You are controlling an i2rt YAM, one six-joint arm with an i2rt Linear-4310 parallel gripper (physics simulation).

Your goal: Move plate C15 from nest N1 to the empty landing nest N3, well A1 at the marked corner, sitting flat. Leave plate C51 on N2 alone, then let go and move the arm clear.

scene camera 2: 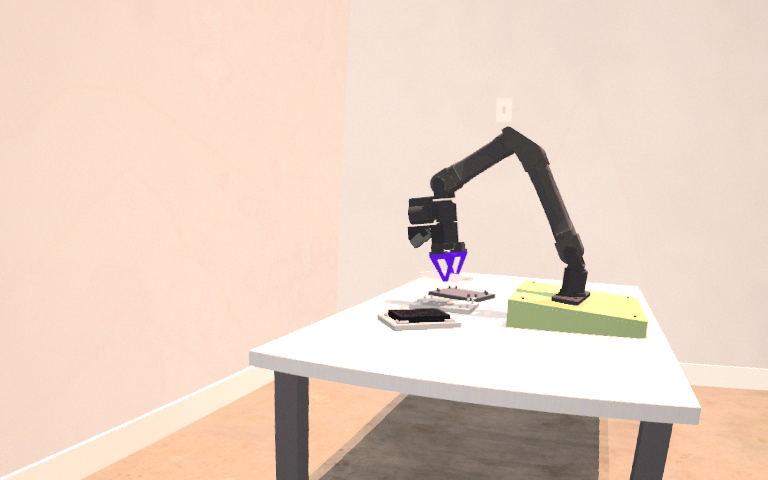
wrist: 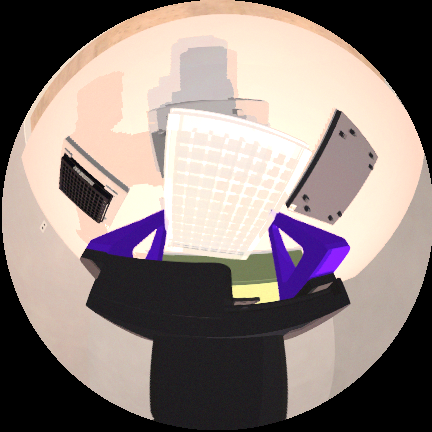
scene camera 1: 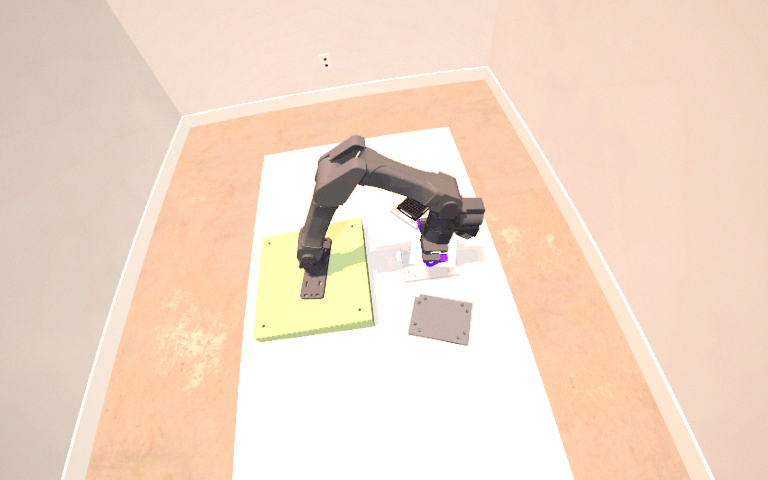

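Observation:
My gripper point(scene camera 1: 434, 259) point(scene camera 2: 447, 276) point(wrist: 217, 214) has purple fingers and is shut on plate C15 point(wrist: 225, 189), a pale translucent well plate that the wrist view shows between the fingers. It hangs a little above the white nest N3 point(scene camera 1: 415, 273) point(scene camera 2: 443, 306). The grey nest N1 point(scene camera 1: 440, 318) point(scene camera 2: 460, 294) point(wrist: 334, 169) lies bare nearer the table's front. The black plate C51 point(scene camera 1: 411, 208) point(scene camera 2: 418, 313) point(wrist: 82, 189) sits on its white nest N2 point(wrist: 105, 172), partly hidden behind the arm in scene camera 1. The held plate hardly shows in the scene views.
The arm stands on a green base block point(scene camera 1: 312, 305) point(scene camera 2: 575, 314) on the white table point(scene camera 1: 374, 413) point(scene camera 2: 477, 377). The three nests lie in a row to the right of the block. The table's right edge is close to the nests.

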